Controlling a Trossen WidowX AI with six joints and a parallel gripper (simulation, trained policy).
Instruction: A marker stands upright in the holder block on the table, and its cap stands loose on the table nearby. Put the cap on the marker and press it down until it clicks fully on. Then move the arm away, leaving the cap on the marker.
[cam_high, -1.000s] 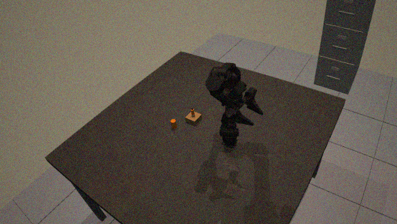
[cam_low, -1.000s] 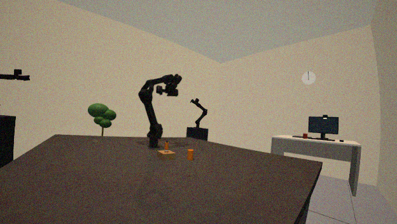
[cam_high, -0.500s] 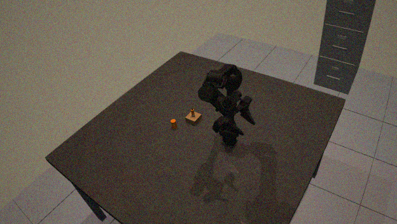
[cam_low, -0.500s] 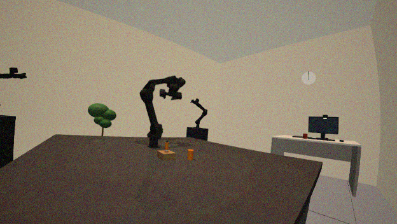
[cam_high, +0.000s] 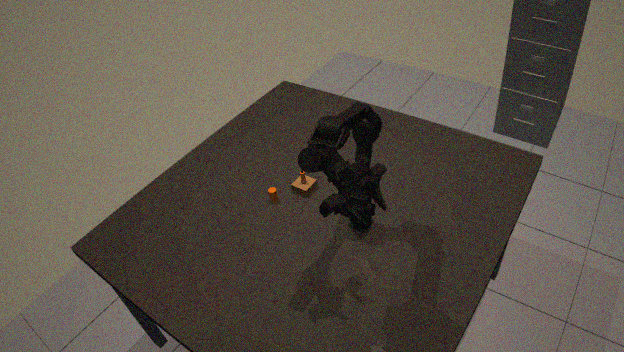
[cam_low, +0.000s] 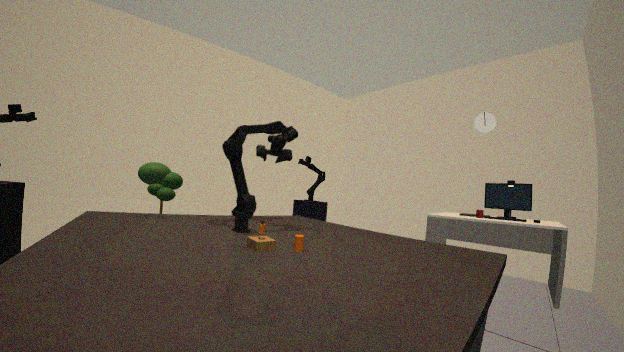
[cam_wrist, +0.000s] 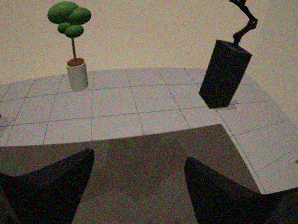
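Now: gripper tip 51 cm short of the orange cap, 16 cm to the left of it and 31 cm above it. Round my gripper tip: orange marker (45 cm ahead, 26 cm to the right, 27 cm below); tan holder block (45 cm ahead, 26 cm to the right, 32 cm below).
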